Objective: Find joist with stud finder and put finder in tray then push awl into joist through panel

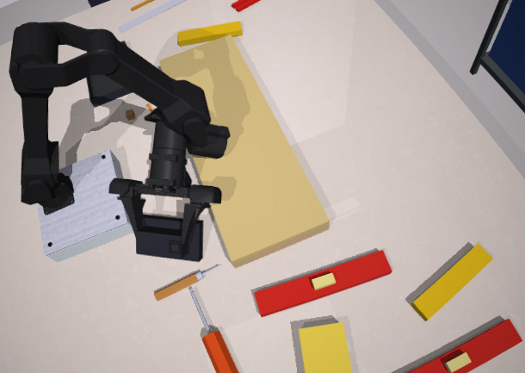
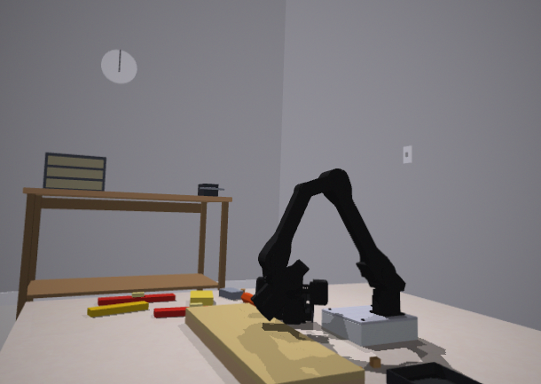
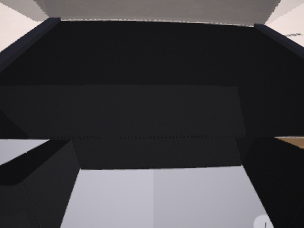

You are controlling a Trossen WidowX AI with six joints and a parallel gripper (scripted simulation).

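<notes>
My gripper tip is now 1 cm to the left of the stud finder, 1 cm short of it and 1 cm above it. Also, from my gripper tip: black tray: 51 cm to the left, 5 cm below, 1 cm behind; orange screwdriver: 15 cm to the right, 5 cm below, 2 cm ahead; ruler: 70 cm to the left, 19 cm ahead, 6 cm below.
</notes>
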